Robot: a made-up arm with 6 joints.
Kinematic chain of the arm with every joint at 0, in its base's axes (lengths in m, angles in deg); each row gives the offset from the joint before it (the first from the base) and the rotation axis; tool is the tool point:
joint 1: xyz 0 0 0.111 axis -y
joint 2: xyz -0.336 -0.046 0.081 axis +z
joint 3: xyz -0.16 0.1 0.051 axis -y
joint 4: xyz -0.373 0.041 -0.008 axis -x
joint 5: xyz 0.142 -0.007 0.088 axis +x
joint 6: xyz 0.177 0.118 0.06 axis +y
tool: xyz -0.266 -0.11 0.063
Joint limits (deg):
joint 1: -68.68..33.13
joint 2: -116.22..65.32
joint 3: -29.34..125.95
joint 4: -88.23..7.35
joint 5: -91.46..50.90
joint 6: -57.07..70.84
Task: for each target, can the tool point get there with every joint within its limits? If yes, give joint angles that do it. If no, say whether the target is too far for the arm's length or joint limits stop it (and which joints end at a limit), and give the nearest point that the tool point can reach.
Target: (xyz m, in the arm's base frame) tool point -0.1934 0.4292 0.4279
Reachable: yes | joints -12.47 -84.96 -10.25 -28.68 -78.03 -19.74
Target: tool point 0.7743 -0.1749 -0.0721
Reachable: no: joint limits stop it (at a limit: joint 1, joint 2, joint 4) | nearest point 0.4305 -0.0526 0.1420 | short by 0.423 m
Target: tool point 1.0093 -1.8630 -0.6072
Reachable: no: too far | nearest point -0.2400 -0.4432 -0.1609 | short by 1.943 m
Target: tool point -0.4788 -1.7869 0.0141
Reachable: no: too far | nearest point -0.5187 -0.5568 0.0060 | short by 1.231 m
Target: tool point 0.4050 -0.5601 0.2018
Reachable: no: joint limits stop it (at a limit: joint 1, joint 2, joint 3) | nearest point 0.1880 -0.3699 0.4056 | short by 0.353 m
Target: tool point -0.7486 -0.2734 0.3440
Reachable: yes | joints 9.99 37.62 -14.37 -75.72 -67.26 5.46
